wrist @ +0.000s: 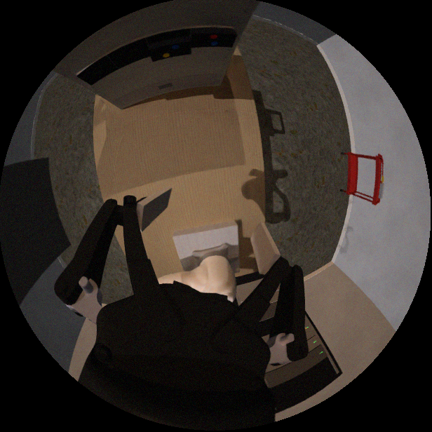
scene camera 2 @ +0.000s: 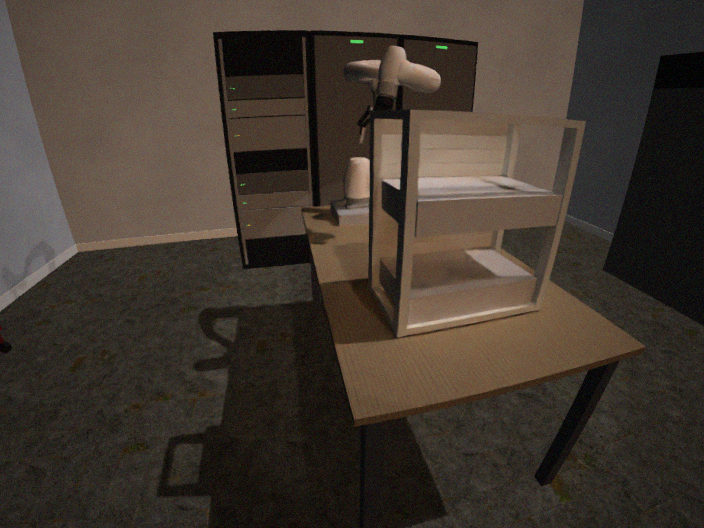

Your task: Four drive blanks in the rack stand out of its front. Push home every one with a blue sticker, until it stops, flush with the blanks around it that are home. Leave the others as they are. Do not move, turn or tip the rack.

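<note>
The rack stands upright on the table. Its front shows at the upper left in the wrist view, with a row of dark drive blanks. A blue sticker and a yellow sticker sit close together near the row's middle, where dark blanks stand out. Farther right, a red sticker sits above another blue sticker. How far each blank stands out is too small to tell. My gripper is open and empty, well apart from the rack's front. The blanks do not show in the scene view.
The rack stands on the wooden table. The arm's base plate is at the table's other end. Tall dark cabinets stand behind the arm. A red frame-like object is by the wall.
</note>
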